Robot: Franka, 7 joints.
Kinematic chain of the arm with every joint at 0, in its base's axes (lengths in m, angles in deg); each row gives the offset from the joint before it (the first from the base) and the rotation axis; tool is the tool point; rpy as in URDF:
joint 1: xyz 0 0 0.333 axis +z
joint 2: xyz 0 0 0 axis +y
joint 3: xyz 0 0 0.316 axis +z
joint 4: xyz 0.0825 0 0 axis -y
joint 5: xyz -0.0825 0 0.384 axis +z
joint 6: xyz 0 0 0 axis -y
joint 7: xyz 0.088 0 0 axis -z
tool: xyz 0 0 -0.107 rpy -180 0 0
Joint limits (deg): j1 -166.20..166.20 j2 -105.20..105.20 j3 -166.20..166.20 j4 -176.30..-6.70 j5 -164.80..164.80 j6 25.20..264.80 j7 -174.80..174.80
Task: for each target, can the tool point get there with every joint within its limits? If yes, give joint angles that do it. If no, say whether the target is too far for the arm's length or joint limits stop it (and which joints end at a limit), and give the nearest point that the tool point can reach.
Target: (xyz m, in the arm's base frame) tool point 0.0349 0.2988 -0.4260
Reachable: no: joint limits stop it (at a limit: joint 2) | nearest point 0.0347 0.2969 -0.3605 | short by 0.065 m
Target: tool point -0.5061 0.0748 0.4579
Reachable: yes | joints 100.11 18.64 83.03 -105.03 -25.05 72.83 -46.63
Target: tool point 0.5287 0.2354 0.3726
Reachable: yes | joints -94.06 -22.20 107.03 -120.66 95.97 106.52 -26.30
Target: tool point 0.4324 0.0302 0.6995
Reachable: yes | joints 60.83 -21.81 -61.16 -110.49 -89.91 222.34 -123.73
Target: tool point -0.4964 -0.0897 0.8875
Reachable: yes | joints -58.90 18.47 -123.15 -81.37 101.43 154.17 58.08
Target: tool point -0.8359 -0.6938 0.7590
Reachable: no: too far | nearest point -0.6146 -0.5101 0.6462 | short by 0.309 m
